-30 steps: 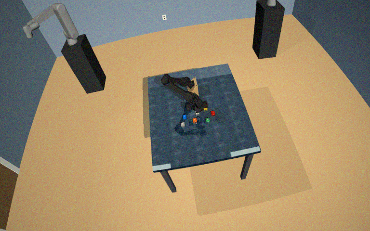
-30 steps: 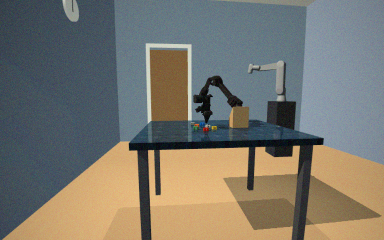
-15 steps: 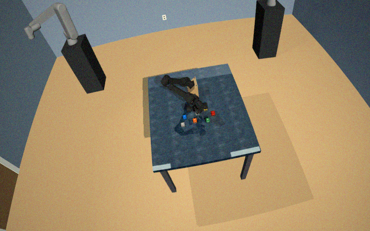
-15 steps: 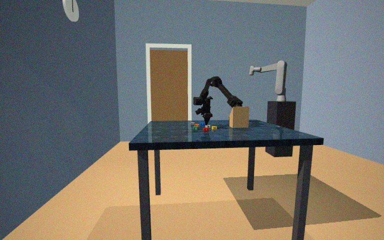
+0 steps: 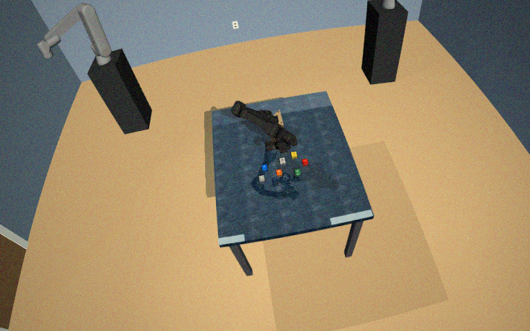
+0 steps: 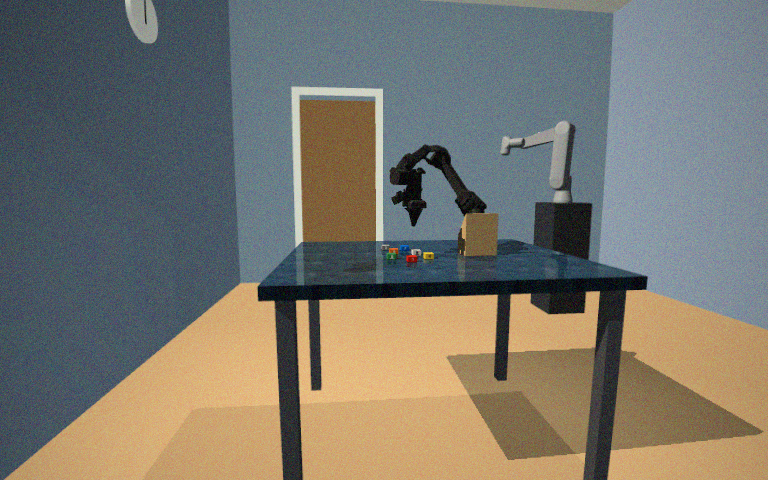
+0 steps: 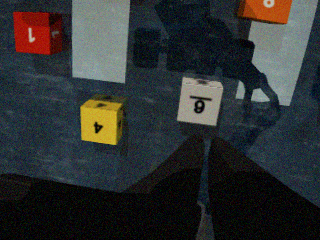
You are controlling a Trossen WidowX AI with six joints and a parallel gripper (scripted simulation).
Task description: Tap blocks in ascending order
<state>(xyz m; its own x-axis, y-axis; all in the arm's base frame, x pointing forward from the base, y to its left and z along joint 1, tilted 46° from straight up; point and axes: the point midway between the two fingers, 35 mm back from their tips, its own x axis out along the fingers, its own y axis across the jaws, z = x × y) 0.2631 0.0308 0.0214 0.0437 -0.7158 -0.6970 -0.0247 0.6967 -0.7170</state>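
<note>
My gripper tip is 120 mm to the left of the blue block, 100 mm above it and 20 mm short of it. Also, from my gripper tip: orange block 100 mm below, 70 mm ahead, 40 mm to the right; then white block 100 mm below, 10 mm behind; then yellow block 100 mm below, 80 mm to the left, 50 mm behind.
</note>
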